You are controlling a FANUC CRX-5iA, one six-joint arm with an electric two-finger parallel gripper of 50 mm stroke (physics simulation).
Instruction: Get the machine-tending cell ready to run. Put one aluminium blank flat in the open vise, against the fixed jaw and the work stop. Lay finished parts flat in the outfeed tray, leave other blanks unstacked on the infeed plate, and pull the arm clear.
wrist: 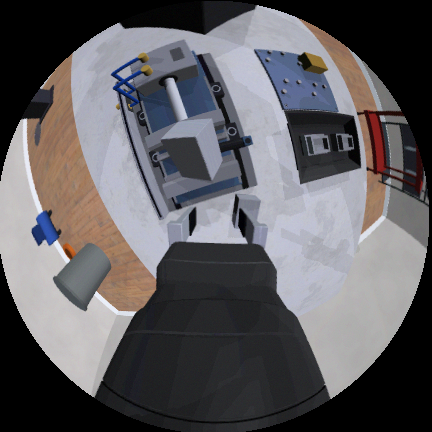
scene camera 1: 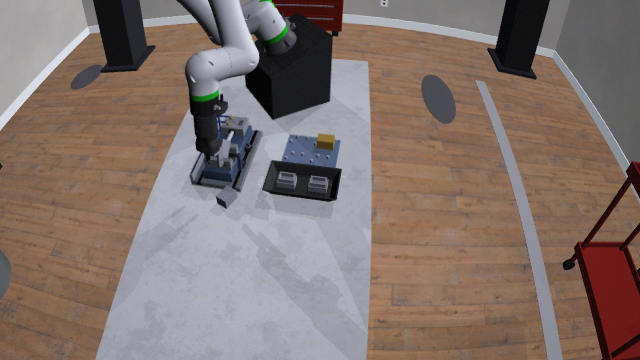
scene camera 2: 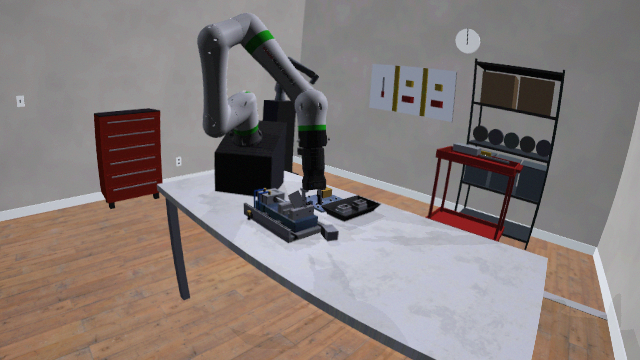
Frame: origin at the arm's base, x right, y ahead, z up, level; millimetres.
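Seen in the pictures: gripper, fingertip midpoint: (wrist: 217,216) (scene camera 1: 214,163) (scene camera 2: 312,205); arm's base at its link origin: (scene camera 1: 279,43) (scene camera 2: 247,138).
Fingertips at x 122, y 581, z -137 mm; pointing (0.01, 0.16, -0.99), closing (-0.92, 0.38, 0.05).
Observation:
Pixels of each thing's middle, then the offset from my fingertips to it. "spot": a spot on its surface instead.
- grey aluminium blank at the middle of its body: (wrist: 194,149) (scene camera 1: 221,148) (scene camera 2: 297,201) dz -9, dx -4, dy -80 mm
- vise at the middle of its body: (wrist: 179,117) (scene camera 1: 226,148) (scene camera 2: 283,210) dz -68, dx +3, dy -145 mm
- second grey blank at the middle of its body: (wrist: 244,210) (scene camera 1: 226,197) (scene camera 2: 329,232) dz -100, dx -44, dy +53 mm
- black outfeed tray at a spot on its surface: (wrist: 320,173) spot: dz -80, dx -226, dy +24 mm
- blue infeed plate at the middle of its body: (wrist: 302,78) (scene camera 1: 311,153) (scene camera 2: 324,201) dz -114, dx -296, dy -202 mm
- yellow block at the middle of its body: (wrist: 312,62) (scene camera 1: 325,141) (scene camera 2: 324,192) dz -92, dx -344, dy -245 mm
One grey aluminium blank (scene camera 1: 224,148) (scene camera 2: 296,199) (wrist: 192,147) is tilted up over the jaws of the vise (scene camera 1: 219,174) (wrist: 207,195), not flat. A second grey blank (scene camera 1: 226,198) (scene camera 2: 329,232) lies off the vise's front end, by its base; my gripper's body hides it in the wrist view. Two finished parts (scene camera 1: 286,179) (scene camera 1: 318,184) (wrist: 317,144) (wrist: 344,142) lie apart in the black outfeed tray (scene camera 1: 271,175) (wrist: 320,173). My gripper (scene camera 1: 215,161) (scene camera 2: 312,198) (wrist: 217,216) is open and empty, pointing down near the vise's front end, beside the tilted blank.
The blue infeed plate (scene camera 1: 300,146) (wrist: 300,95) with small pins lies behind the tray. A yellow block (scene camera 1: 326,141) (scene camera 2: 326,192) (wrist: 314,63) stands at its back right. Blue hoses (wrist: 125,75) rise at the vise's back end. The black robot pedestal (scene camera 1: 300,80) (scene camera 2: 245,170) stands behind.

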